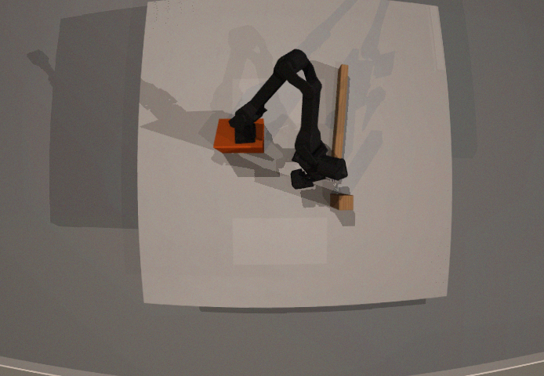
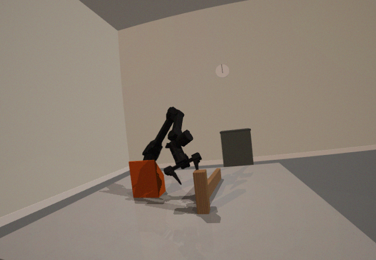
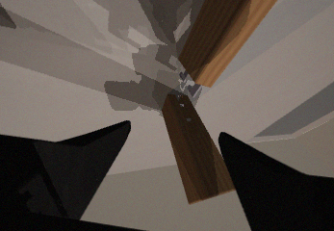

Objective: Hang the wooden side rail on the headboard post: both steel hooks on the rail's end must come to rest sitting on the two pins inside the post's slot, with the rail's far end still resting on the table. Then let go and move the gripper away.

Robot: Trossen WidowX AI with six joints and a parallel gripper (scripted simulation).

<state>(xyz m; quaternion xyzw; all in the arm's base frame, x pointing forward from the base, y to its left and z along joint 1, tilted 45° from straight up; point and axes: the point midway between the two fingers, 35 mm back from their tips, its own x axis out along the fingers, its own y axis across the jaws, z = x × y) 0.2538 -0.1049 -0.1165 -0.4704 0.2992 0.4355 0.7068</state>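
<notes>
The headboard post lies 6 cm ahead of my gripper tip, 7 cm to the right of it and 4 cm below it.
</notes>
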